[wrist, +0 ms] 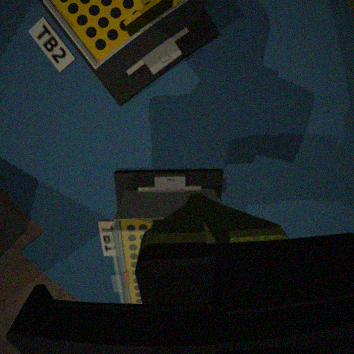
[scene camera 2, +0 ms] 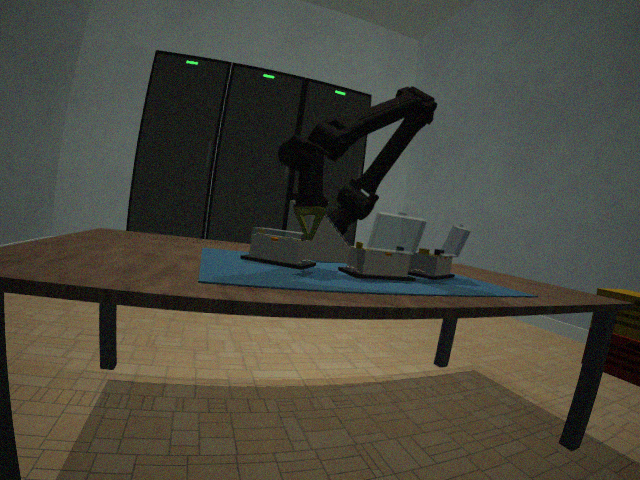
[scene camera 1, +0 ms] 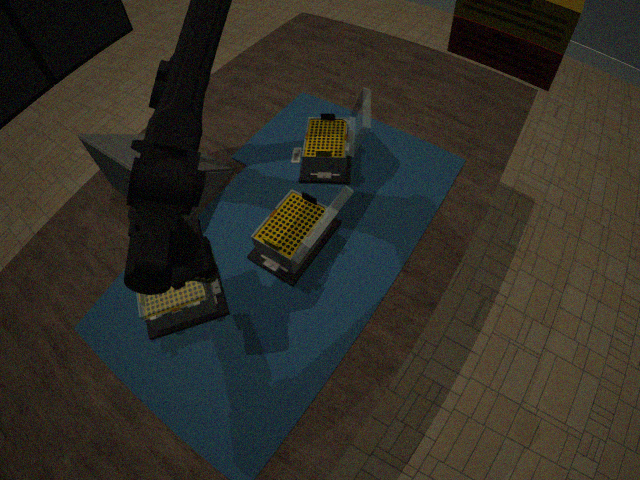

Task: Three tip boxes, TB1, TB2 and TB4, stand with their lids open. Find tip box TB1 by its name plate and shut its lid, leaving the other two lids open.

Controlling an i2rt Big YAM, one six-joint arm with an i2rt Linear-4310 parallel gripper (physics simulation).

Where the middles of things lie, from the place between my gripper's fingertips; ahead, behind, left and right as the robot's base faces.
I see the tip box TB2 [scene camera 1: 284, 231] 4 cm ahead of my hand and 16 cm to the left of it. The rest, counted from my hand: tip box TB4 [scene camera 1: 326, 136]: 2 cm behind, 37 cm to the left.
